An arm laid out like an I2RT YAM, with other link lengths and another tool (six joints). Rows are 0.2 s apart.
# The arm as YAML. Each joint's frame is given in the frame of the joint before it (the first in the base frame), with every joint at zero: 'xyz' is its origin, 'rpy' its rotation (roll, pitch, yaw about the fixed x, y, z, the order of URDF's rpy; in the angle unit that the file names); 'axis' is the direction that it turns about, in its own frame. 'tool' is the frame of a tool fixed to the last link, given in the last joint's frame.
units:
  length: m
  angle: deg
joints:
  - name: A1
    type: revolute
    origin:
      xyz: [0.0, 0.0, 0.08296]
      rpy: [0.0, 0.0, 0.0]
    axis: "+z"
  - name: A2
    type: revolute
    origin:
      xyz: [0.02, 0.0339, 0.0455]
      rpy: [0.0, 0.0, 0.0]
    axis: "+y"
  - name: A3
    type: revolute
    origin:
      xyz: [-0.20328, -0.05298, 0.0]
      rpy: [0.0, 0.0, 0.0]
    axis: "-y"
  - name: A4
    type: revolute
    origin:
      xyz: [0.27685, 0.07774, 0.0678]
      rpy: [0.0, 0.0, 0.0]
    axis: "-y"
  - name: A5
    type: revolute
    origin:
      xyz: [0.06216, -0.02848, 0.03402]
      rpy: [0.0, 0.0, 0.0]
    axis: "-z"
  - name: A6
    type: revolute
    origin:
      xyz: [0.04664, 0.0, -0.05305]
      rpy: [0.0, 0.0, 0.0]
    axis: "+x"
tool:
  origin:
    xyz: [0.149, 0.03, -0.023]
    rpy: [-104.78, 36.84, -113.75]
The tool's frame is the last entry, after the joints.
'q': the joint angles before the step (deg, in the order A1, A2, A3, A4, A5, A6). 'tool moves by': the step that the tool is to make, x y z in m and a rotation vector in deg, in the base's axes. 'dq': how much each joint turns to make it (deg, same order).
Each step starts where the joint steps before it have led.
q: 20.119, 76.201, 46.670, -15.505, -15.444, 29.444
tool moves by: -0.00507, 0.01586, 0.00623, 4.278, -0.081, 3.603
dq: 0.060, 0.968, -0.177, 2.823, -5.320, 0.410
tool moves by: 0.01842, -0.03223, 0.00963, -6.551, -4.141, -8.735
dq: -0.111, -5.239, -0.790, -2.744, 11.476, 0.250
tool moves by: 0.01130, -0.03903, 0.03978, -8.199, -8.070, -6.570
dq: -0.158, -9.054, 0.309, -4.810, 11.596, -4.020
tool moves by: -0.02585, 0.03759, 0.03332, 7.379, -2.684, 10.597
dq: 0.848, -5.495, -1.328, 0.894, -11.421, -0.604
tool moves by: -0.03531, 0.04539, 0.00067, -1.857, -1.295, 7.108
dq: 9.871, -0.064, 0.335, -0.093, 3.525, -0.441
